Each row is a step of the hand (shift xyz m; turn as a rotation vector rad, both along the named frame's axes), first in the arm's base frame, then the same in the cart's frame.
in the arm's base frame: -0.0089 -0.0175 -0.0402 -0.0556 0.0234 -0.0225
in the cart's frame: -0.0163 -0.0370 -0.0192 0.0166 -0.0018 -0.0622
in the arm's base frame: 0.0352 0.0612 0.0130 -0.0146 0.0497 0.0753
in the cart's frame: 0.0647 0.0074 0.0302 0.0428 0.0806 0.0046
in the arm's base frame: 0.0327 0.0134 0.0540 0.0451 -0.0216 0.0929
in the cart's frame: 0.0148 0.0423 0.0465 -0.0203 0.0718 0.0746
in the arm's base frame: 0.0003 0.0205 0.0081 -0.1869 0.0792 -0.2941
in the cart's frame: 0.0198 0.0096 0.0005 0.0688 -0.2125 -0.2790
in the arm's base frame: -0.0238 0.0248 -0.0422 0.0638 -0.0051 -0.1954
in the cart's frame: 0.0236 -0.0301 -0.0387 0.0151 -0.2051 -0.0019
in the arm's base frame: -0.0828 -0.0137 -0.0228 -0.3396 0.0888 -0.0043
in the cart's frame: -0.0239 0.0027 -0.0836 0.0402 0.1098 -0.3310
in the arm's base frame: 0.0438 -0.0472 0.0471 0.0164 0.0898 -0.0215
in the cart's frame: -0.0432 0.0263 0.0617 0.0923 -0.0165 -0.0018
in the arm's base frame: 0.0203 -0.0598 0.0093 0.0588 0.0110 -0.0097
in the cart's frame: -0.0568 -0.0034 0.0290 0.0197 -0.0263 0.0509
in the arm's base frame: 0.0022 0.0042 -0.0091 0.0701 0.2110 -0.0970
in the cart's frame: 0.0050 -0.0089 -0.0013 0.2240 -0.0926 0.0105
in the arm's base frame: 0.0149 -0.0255 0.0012 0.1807 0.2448 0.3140
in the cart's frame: -0.0232 -0.0060 0.0173 0.2495 0.2652 0.2421
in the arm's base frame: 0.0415 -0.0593 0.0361 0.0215 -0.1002 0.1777
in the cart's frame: -0.0548 0.0154 0.0574 -0.1062 0.1515 0.0886
